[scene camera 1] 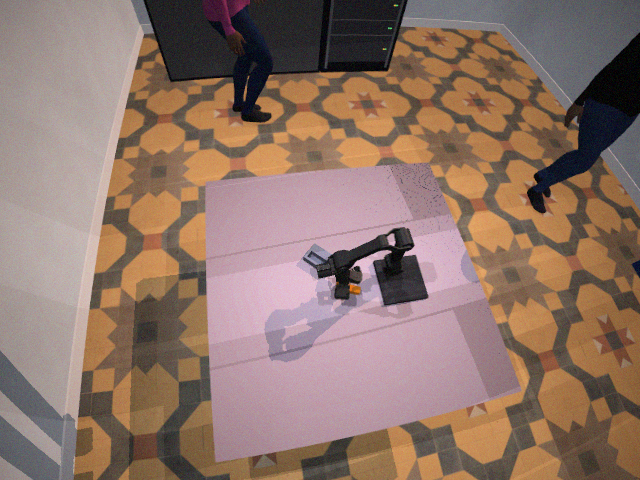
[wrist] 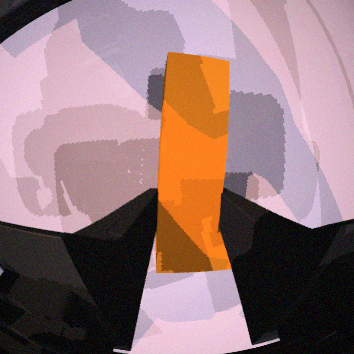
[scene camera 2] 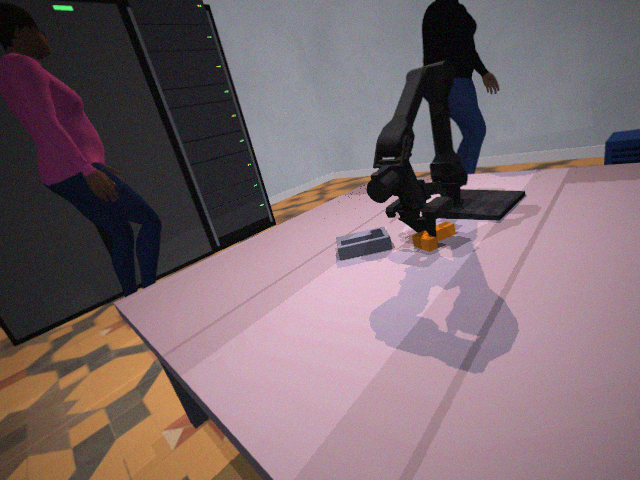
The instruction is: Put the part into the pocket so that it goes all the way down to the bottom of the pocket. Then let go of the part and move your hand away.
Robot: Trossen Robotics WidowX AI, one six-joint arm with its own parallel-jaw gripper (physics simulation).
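Frame: origin at the arm's base, x up, y ahead, z left, level; millimetres.
Seen in the pictures: gripper, between the fingertips: (scene camera 1: 344, 287) (wrist: 186, 195) (scene camera 2: 429, 236); arm's base, origin of its link: (scene camera 1: 390, 269).
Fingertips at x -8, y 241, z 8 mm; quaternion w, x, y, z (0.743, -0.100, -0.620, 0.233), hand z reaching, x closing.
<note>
Offsets run from my fingertips to a thing's middle. Level surfaces: height alone.
The orange L-shaped part @[dx -1, dy -5, dz +20 mm] (scene camera 1: 355, 289) (scene camera 2: 425, 241) (wrist: 194, 155) is at the table between the grey pocket block and the arm's base. My gripper (scene camera 1: 348, 284) (scene camera 2: 435, 230) (wrist: 186, 195) is shut on its long bar, with one finger against each side, near the end at the bottom of the wrist view. The part's short foot is hidden by the right finger there. Whether the part touches the table I cannot tell. The grey block @[dx +2, dy +51, dz -166 mm] (scene camera 1: 309, 250) (scene camera 2: 364, 250) with the pocket stands apart from the part. Its pocket faces up; the block does not show in the wrist view.
The arm's black base plate (scene camera 1: 407, 289) (scene camera 2: 493, 204) lies behind the part on the pink table @[dx -16 mm] (scene camera 1: 248, 217) (scene camera 2: 258, 335). Two people stand beyond the table, near dark server cabinets (scene camera 1: 289, 36) (scene camera 2: 67, 180) and the wall. The arm's shadow falls on the table.
</note>
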